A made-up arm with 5 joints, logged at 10 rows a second.
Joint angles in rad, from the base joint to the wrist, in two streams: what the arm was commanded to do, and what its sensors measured. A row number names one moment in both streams.
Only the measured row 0 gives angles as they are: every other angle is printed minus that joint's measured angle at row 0.
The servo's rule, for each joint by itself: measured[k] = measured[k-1] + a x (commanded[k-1-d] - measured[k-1]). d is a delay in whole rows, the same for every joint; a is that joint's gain. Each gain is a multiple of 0.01, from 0.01 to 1. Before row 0 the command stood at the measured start. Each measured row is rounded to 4 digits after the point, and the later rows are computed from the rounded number. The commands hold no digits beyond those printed.
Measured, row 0: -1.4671, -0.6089, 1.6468, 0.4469, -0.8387
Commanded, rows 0 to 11: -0.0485, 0.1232, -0.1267, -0.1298, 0.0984; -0.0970, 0.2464, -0.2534, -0.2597, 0.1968; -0.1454, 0.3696, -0.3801, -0.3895, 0.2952; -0.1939, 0.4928, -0.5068, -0.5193, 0.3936; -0.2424, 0.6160, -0.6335, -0.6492, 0.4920; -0.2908, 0.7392, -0.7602, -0.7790, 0.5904; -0.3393, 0.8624, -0.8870, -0.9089, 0.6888; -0.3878, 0.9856, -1.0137, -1.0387, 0.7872; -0.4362, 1.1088, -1.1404, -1.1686, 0.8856; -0.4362, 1.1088, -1.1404, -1.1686, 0.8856; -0.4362, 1.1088, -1.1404, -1.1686, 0.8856; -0.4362, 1.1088, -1.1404, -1.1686, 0.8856
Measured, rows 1 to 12: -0.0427, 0.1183, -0.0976, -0.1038, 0.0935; -0.0905, 0.2413, -0.2176, -0.2285, 0.1916; -0.1388, 0.3645, -0.3427, -0.3573, 0.2900; -0.1873, 0.4877, -0.4691, -0.4869, 0.3884; -0.2358, 0.6109, -0.5957, -0.6167, 0.4868; -0.2842, 0.7341, -0.7224, -0.7465, 0.5852; -0.3327, 0.8573, -0.8491, -0.8764, 0.6836; -0.3812, 0.9805, -0.9758, -1.0062, 0.7820; -0.4296, 1.1037, -1.1025, -1.1361, 0.8804; -0.4354, 1.1086, -1.1317, -1.1621, 0.8853; -0.4361, 1.1088, -1.1384, -1.1673, 0.8856; -0.4362, 1.1088, -1.1399, -1.1683, 0.8856
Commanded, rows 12 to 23: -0.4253, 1.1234, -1.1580, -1.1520, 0.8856; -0.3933, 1.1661, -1.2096, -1.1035, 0.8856; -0.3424, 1.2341, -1.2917, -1.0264, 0.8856; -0.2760, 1.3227, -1.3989, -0.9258, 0.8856; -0.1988, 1.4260, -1.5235, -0.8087, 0.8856; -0.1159, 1.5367, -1.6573, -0.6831, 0.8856; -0.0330, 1.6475, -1.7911, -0.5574, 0.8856; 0.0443, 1.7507, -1.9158, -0.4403, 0.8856; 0.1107, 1.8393, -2.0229, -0.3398, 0.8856; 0.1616, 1.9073, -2.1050, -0.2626, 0.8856; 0.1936, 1.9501, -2.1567, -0.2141, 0.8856; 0.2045, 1.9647, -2.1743, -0.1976, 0.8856
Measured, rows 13 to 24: -0.4266, 1.1228, -1.1538, -1.1553, 0.8856; -0.3973, 1.1644, -1.1968, -1.1139, 0.8856; -0.3490, 1.2313, -1.2699, -1.0439, 0.8856; -0.2848, 1.3190, -1.3692, -0.9494, 0.8856; -0.2091, 1.4217, -1.4880, -0.8368, 0.8856; -0.1271, 1.5321, -1.6184, -0.7138, 0.8856; -0.0443, 1.6429, -1.7514, -0.5887, 0.8856; 0.0337, 1.7464, -1.8780, -0.4700, 0.8856; 0.1015, 1.8356, -1.9896, -0.3658, 0.8856; 0.1544, 1.9044, -2.0785, -0.2832, 0.8856; 0.1889, 1.9483, -2.1387, -0.2279, 0.8856; 0.2026, 1.9640, -2.1661, -0.2037, 0.8856
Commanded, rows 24 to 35: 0.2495, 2.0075, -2.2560, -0.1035, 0.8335; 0.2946, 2.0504, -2.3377, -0.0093, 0.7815; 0.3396, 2.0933, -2.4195, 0.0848, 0.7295; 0.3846, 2.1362, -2.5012, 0.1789, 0.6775; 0.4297, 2.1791, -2.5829, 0.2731, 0.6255; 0.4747, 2.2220, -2.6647, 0.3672, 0.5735; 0.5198, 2.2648, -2.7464, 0.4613, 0.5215; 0.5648, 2.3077, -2.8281, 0.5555, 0.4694; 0.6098, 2.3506, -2.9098, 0.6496, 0.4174; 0.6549, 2.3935, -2.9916, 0.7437, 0.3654; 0.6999, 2.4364, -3.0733, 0.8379, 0.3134; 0.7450, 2.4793, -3.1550, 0.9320, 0.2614
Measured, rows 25 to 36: 0.2439, 2.0058, -2.2353, -0.1235, 0.8361; 0.2885, 2.0486, -2.3141, -0.0321, 0.7842; 0.3335, 2.0915, -2.3953, 0.0614, 0.7322; 0.3785, 2.1344, -2.4768, 0.1554, 0.6802; 0.4236, 2.1773, -2.5585, 0.2496, 0.6282; 0.4686, 2.2202, -2.6403, 0.3437, 0.5762; 0.5137, 2.2630, -2.7220, 0.4378, 0.5242; 0.5587, 2.3059, -2.8037, 0.5320, 0.4721; 0.6037, 2.3488, -2.8854, 0.6261, 0.4201; 0.6488, 2.3917, -2.9672, 0.7202, 0.3681; 0.6938, 2.4346, -3.0489, 0.8144, 0.3161; 0.7389, 2.4775, -3.1306, 0.9085, 0.2641
